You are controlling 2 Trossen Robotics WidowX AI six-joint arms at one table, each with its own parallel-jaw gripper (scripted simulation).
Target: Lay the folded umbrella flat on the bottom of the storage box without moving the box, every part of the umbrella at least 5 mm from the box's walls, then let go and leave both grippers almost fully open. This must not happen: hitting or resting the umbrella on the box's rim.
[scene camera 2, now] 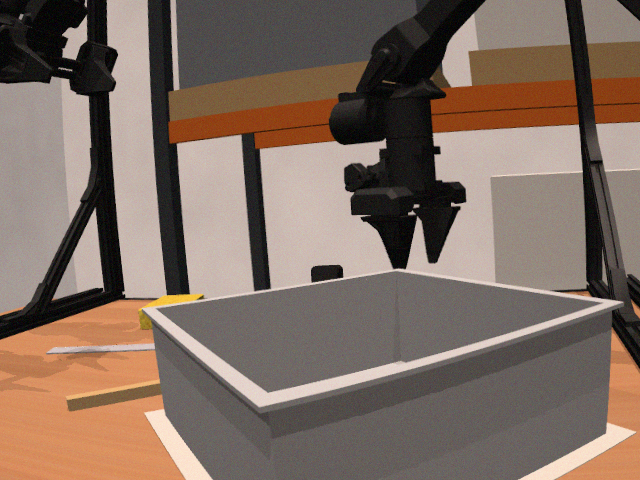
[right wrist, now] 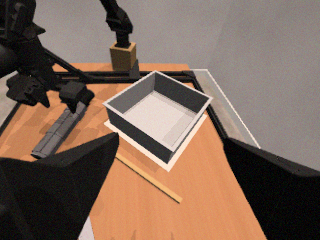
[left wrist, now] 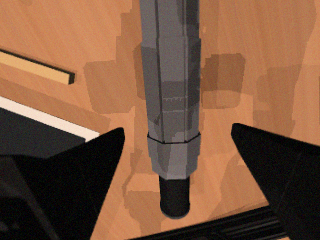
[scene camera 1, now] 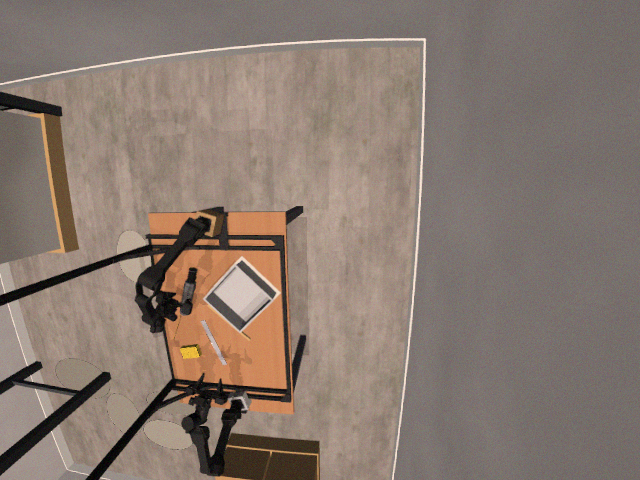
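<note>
A storage box [scene camera 2: 532,395] stands in the scene, visible also in scene camera 1 [scene camera 1: 236,299] and in the right wrist view [right wrist: 164,110]. There is a folded umbrella [left wrist: 171,49] too, and the right wrist view [right wrist: 59,131] shows it as well. A metal ruler [scene camera 2: 130,347] is also present, but in the left wrist view the ruler is out of frame. The left gripper [scene camera 2: 417,268] appears again in the left wrist view [left wrist: 177,131] and in the right wrist view [right wrist: 61,110], and the right gripper [scene camera 2: 83,81] is in the scene with it.
</note>
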